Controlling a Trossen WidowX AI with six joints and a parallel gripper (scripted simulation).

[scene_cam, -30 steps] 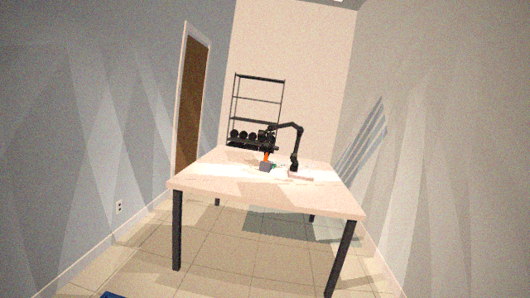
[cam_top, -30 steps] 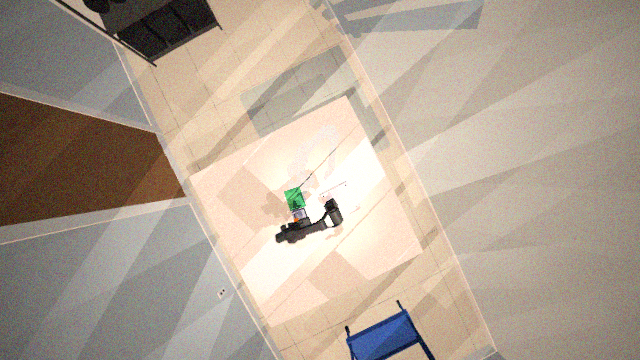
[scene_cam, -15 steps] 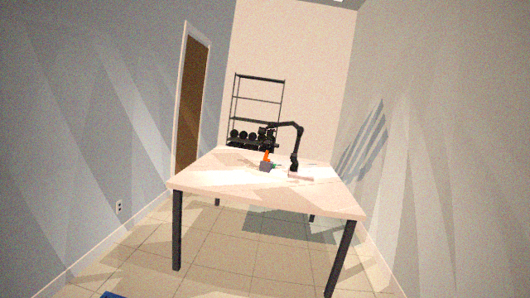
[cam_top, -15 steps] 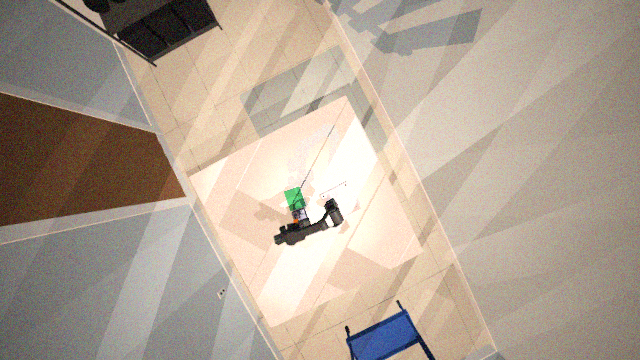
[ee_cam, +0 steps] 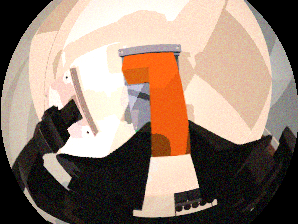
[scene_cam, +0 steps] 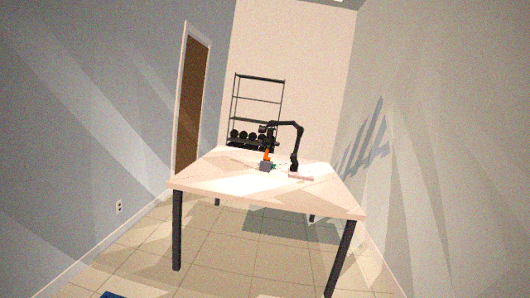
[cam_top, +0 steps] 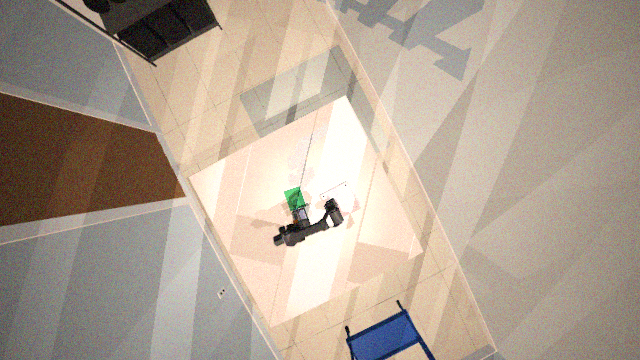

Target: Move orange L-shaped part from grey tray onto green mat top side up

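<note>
Right now the green mat is 170 mm below my gripper tip, 130 mm to the right of it and 60 mm behind it. Also, from my gripper tip: orange L-shaped part 30 mm to the left, 30 mm below.
</note>
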